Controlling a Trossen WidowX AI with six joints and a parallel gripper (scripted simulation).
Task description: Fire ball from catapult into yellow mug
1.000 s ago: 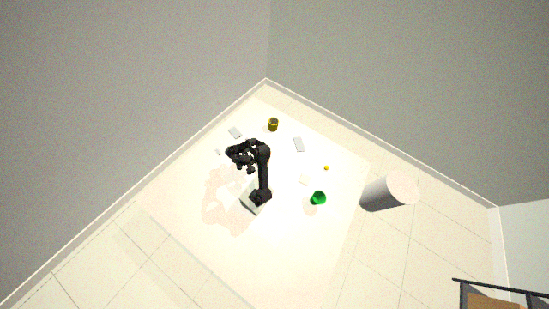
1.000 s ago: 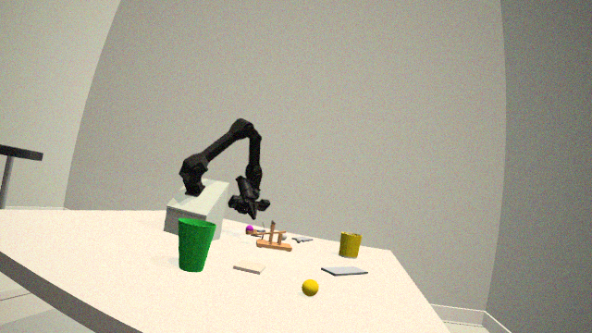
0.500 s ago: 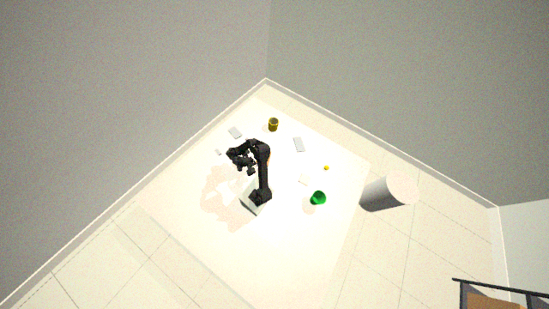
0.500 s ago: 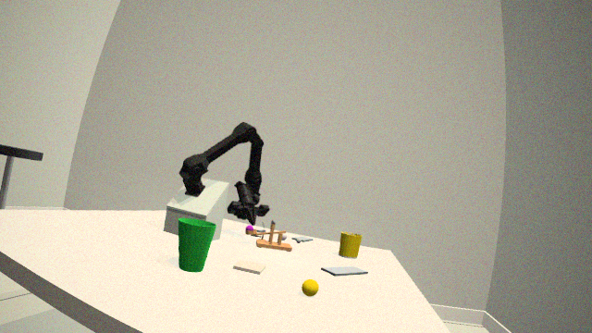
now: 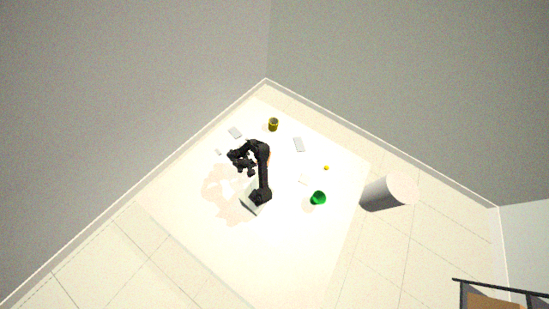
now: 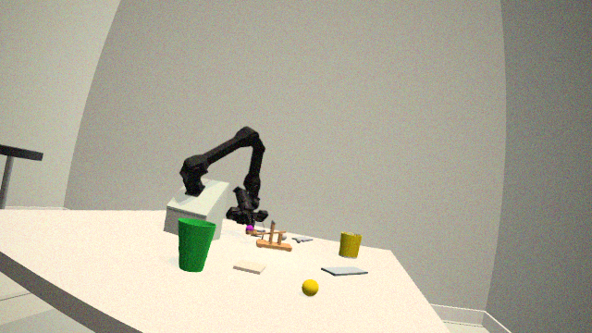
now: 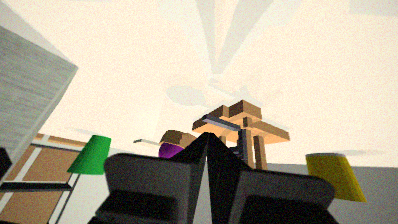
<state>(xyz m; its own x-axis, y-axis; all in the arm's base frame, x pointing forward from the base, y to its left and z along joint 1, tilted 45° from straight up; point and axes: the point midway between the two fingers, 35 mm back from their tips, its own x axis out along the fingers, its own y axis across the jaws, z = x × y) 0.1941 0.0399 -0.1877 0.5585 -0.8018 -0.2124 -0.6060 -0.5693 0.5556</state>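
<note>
Right now my gripper tip is 50 mm to the left of the purple ball and 10 mm below it. Round my gripper tip: yellow mug: 400 mm ahead, 120 mm to the left, 20 mm below; catapult: 70 mm ahead, 10 mm to the right; pale flat tile: 360 mm to the right, 140 mm ahead, 40 mm below.
</note>
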